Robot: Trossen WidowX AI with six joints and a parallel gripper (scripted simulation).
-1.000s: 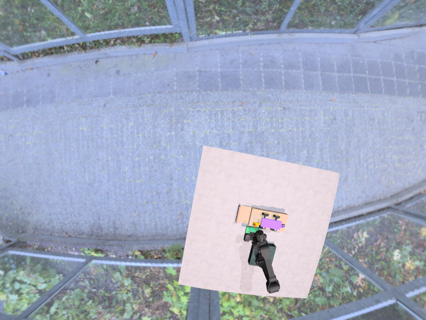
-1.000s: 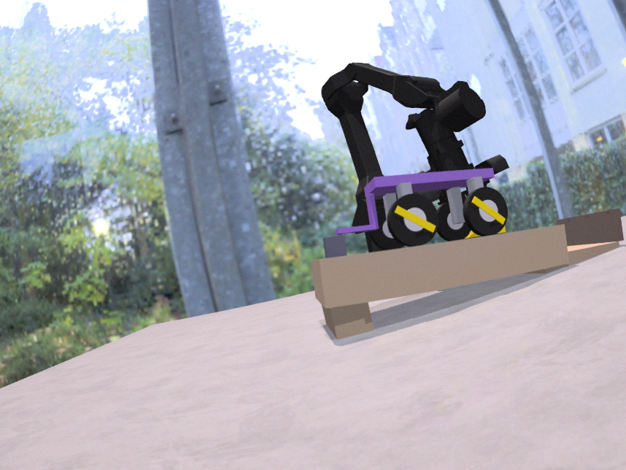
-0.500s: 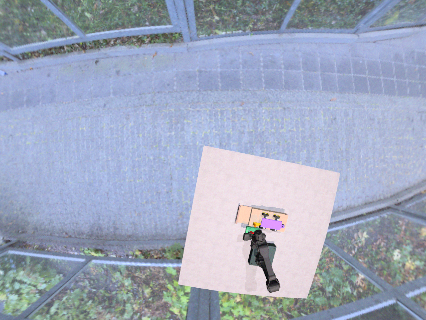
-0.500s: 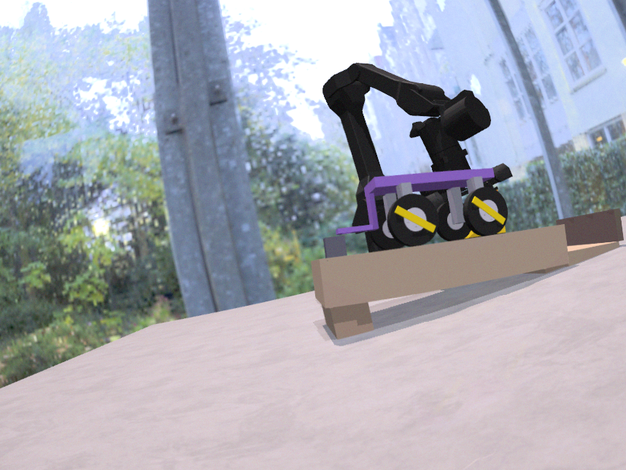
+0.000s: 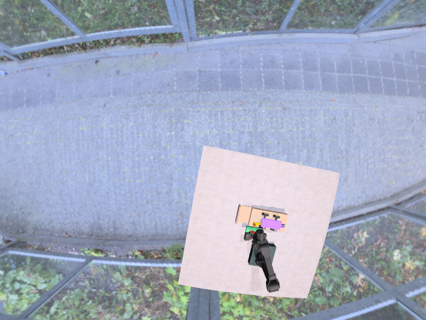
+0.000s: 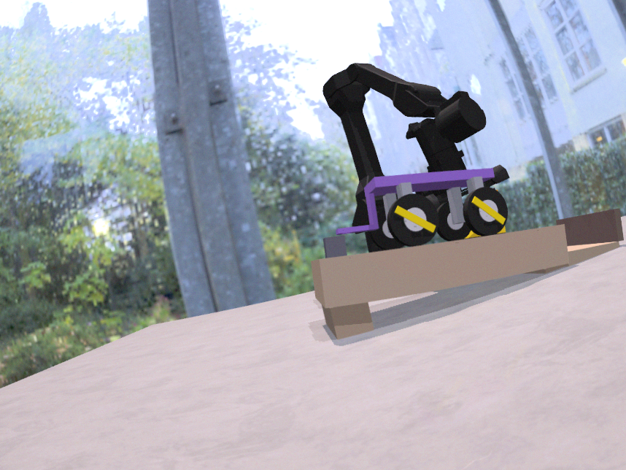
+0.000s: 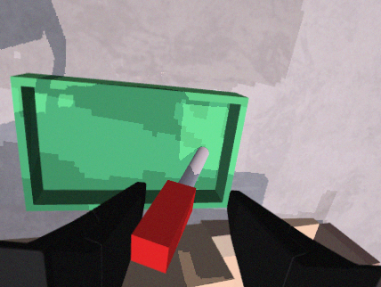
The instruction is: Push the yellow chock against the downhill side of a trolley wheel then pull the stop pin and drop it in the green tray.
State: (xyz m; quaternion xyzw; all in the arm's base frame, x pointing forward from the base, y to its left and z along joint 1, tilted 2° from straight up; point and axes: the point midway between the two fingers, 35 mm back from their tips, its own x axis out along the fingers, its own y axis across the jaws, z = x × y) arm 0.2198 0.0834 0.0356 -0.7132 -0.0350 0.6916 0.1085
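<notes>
Now: gripper tip 1 cm above the red-headed stop pin. The rest, counted from my gripper tip: green tray (6 cm below, 2 cm to the right, 1 cm behind); then tan ramp (14 cm to the right, 11 cm ahead, 1 cm below); then purple trolley (13 cm to the right, 11 cm ahead, 6 cm above).
</notes>
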